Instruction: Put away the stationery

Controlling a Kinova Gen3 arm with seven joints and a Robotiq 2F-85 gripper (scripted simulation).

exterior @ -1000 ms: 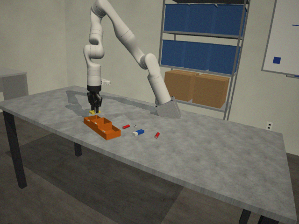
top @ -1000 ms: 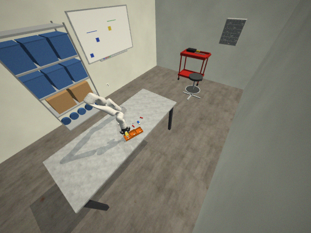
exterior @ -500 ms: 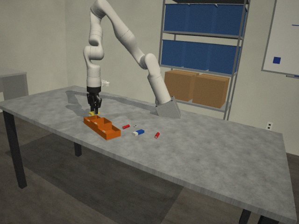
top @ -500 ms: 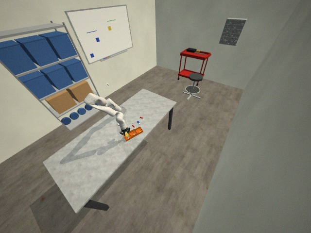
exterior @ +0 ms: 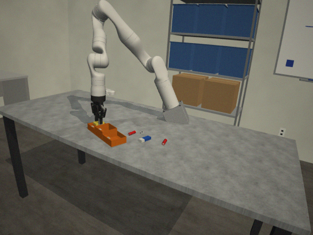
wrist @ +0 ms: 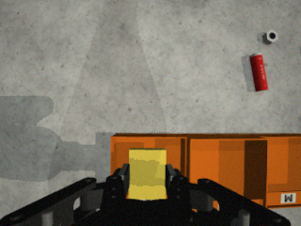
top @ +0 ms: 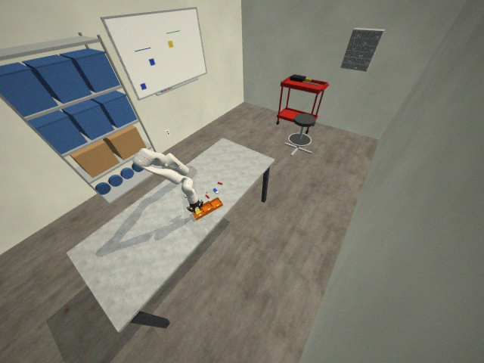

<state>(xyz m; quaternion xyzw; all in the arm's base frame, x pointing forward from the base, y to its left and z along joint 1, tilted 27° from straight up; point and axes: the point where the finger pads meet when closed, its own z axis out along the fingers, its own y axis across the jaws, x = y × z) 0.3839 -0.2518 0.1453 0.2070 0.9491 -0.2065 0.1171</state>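
Right now the grey sharpener-like piece is 4 cm below my hand. From my hand the other things lie so: orange bins 4 cm ahead, 7 cm to the left, 3 cm below; then nut 8 cm behind, 22 cm to the left, 5 cm below; then yellow block 2 cm below.
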